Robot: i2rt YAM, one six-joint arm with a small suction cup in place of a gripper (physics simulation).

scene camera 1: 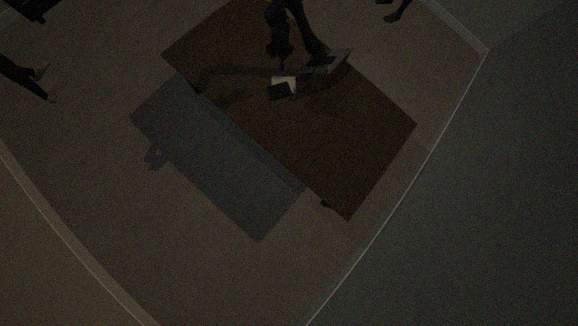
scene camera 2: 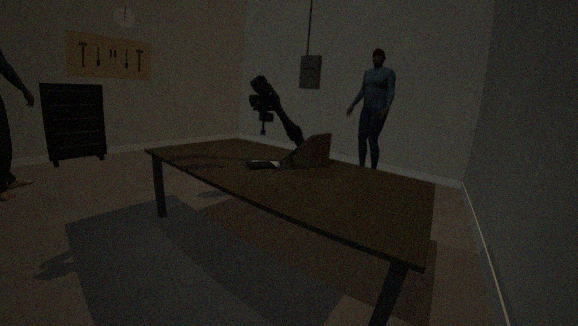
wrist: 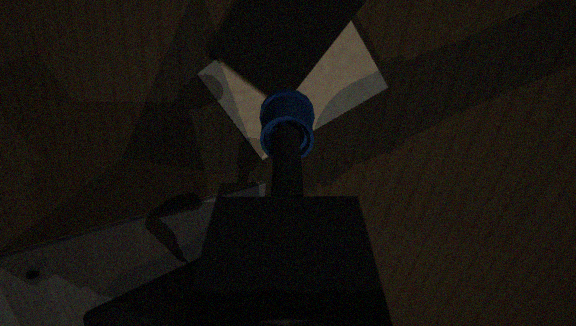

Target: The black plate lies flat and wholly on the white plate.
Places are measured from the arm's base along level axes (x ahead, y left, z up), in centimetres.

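Where they show: hand, tool point: (scene camera 1: pixel 281 69) (scene camera 2: pixel 262 134) (wrist: pixel 286 114); arm's base, link origin: (scene camera 1: pixel 320 62) (scene camera 2: pixel 303 147) (wrist: pixel 182 287).
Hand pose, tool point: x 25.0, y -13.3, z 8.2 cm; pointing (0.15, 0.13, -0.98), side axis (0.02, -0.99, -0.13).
Each offset is from my tool point to the top centre of the thing. Level surfaces: height alone.
The black plate @(dx +4.0, dy +2.2, dz -14.8 cm) (scene camera 1: pixel 280 90) (scene camera 2: pixel 256 165) (wrist: pixel 285 45) lies partly over the white plate @(dx -1.6, dy +1.8, dz -15.9 cm) (scene camera 1: pixel 283 79) (scene camera 2: pixel 275 163) (wrist: pixel 347 65). It is turned relative to the white plate and sticks out past its edge. An L-shaped part of the white plate shows beside it in scene camera 1, and two pale parts show in the wrist view. Whether the black plate is slightly tilted is hard to tell in the dim light. My gripper, a blue suction cup (scene camera 1: pixel 282 67) (scene camera 2: pixel 263 132) (wrist: pixel 287 137), is open and hangs above the plates, apart from them, with nothing on it.
The plates are on a brown wooden table @(dz -16.5 cm) (scene camera 1: pixel 325 145) (scene camera 2: pixel 350 200). A wedge-shaped block (scene camera 1: pixel 341 59) (scene camera 2: pixel 318 150) stands close beside the plates, by the arm's base. A person (scene camera 2: pixel 377 90) stands behind the table. A dark cabinet (scene camera 2: pixel 74 120) stands by the wall.
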